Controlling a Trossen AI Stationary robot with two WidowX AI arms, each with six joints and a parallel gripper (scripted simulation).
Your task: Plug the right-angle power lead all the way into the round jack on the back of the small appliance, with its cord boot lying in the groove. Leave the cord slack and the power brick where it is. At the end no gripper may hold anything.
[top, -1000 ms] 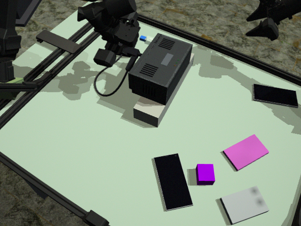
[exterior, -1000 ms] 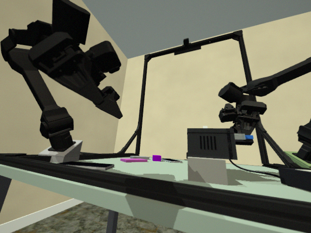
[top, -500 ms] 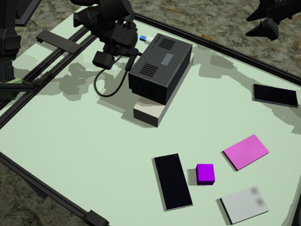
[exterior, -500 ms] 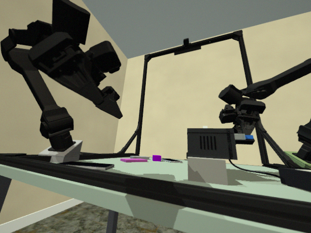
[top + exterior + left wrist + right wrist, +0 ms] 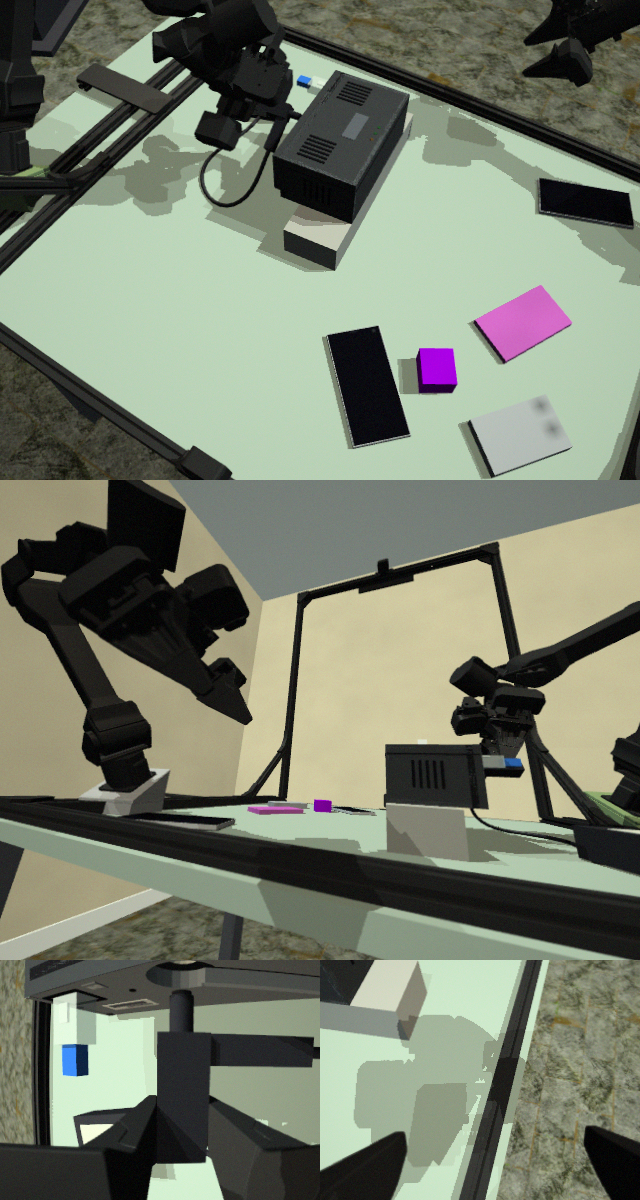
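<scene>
My left hand is 7 cm short of the white plug, 8 cm to the left of it and 2 cm above it. From my left hand the other things lie so: purple cube 33 cm behind, 27 cm to the right, 12 cm below.
</scene>
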